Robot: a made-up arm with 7 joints.
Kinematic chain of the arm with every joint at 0, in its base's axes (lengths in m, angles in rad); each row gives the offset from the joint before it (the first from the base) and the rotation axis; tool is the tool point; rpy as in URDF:
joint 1: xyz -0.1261 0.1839 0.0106 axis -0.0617 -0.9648 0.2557
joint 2: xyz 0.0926 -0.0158 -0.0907 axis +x
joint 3: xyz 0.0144 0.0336 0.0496 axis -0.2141 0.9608 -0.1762
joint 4: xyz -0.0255 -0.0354 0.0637 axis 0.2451 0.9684 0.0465
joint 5: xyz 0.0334 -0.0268 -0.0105 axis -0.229 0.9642 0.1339
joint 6: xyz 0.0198 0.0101 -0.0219 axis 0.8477 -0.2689 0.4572
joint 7: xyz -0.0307 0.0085 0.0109 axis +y
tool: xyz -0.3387 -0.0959 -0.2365 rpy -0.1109 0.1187 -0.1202
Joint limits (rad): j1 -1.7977..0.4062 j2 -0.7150..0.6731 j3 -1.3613..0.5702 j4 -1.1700..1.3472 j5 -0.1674..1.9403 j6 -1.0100..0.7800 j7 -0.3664..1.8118
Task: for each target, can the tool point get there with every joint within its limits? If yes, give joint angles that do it. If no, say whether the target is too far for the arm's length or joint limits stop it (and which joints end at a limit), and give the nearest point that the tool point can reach.
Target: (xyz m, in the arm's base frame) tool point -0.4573 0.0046 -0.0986
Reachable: yes | joints -0.7812 -0.4501 -0.8132 -0.0121 0.1400 -0.7956 -0.0870
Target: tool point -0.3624 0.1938 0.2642
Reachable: yes | joints -0.5917 -0.4391 -0.9876 0.0268 0.8639 -0.4184 0.8009
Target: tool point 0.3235 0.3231 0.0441
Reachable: yes | joints -0.8808 -0.1038 0.2029 0.0379 1.3893 -0.6994 0.8938
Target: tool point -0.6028 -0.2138 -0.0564
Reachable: no: joint limits stop it (at a limit: joint 1, joint 2, joint 3, joint 4, joint 6) | nearest point -0.5278 -0.1613 -0.0662 | short by 0.092 m
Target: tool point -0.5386 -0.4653 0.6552
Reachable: no: too far | nearest point -0.3434 -0.1491 0.3101 | short by 0.507 m
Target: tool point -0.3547 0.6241 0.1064
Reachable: no: joint limits stop it (at a limit: joint 1, joint 2, joint 4, joint 5) | nearest point -0.3238 0.5845 0.1024 | short by 0.050 m
